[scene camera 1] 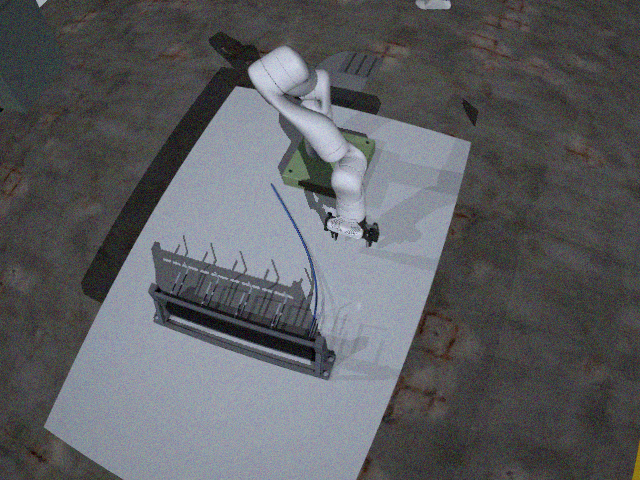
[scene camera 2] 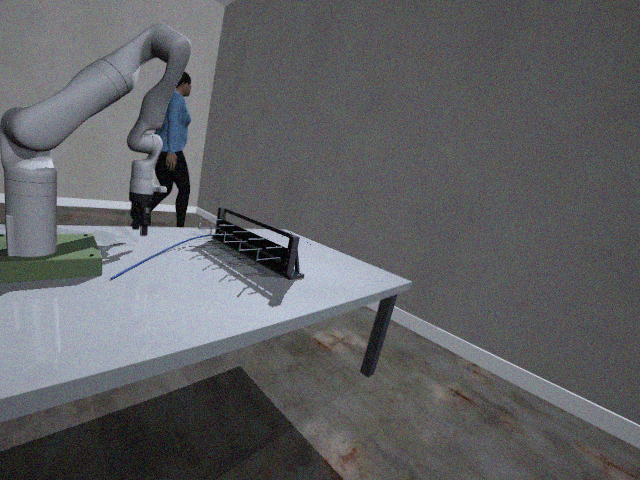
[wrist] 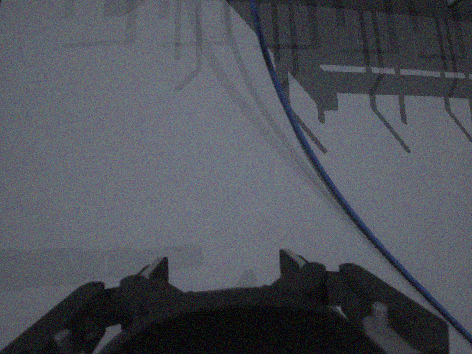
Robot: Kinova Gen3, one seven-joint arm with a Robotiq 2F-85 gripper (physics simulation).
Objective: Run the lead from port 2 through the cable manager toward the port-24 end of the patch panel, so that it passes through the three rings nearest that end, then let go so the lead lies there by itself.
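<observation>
The blue lead [scene camera 1: 296,227] [scene camera 2: 150,257] [wrist: 306,146] runs from the right end of the patch panel [scene camera 1: 237,330] [scene camera 2: 293,256] in scene view 1 and curves over the table, its free end near the green base. The cable manager's thin rings stick out along the panel's arm-facing side. The lead lies outside those toward the far left end; whether it passes through the ring beside its port is unclear. My gripper [scene camera 1: 352,240] [scene camera 2: 140,230] [wrist: 225,266] is open and empty, above the table, beside the lead. In the wrist view the lead passes right of both fingers.
The green base plate [scene camera 1: 292,177] [scene camera 2: 77,268] under the arm is close to the lead's free end. The panel stands upright on the white table [scene camera 1: 206,413] [scene camera 2: 170,320], its shadow falling toward the arm. A person [scene camera 2: 176,124] is behind the table.
</observation>
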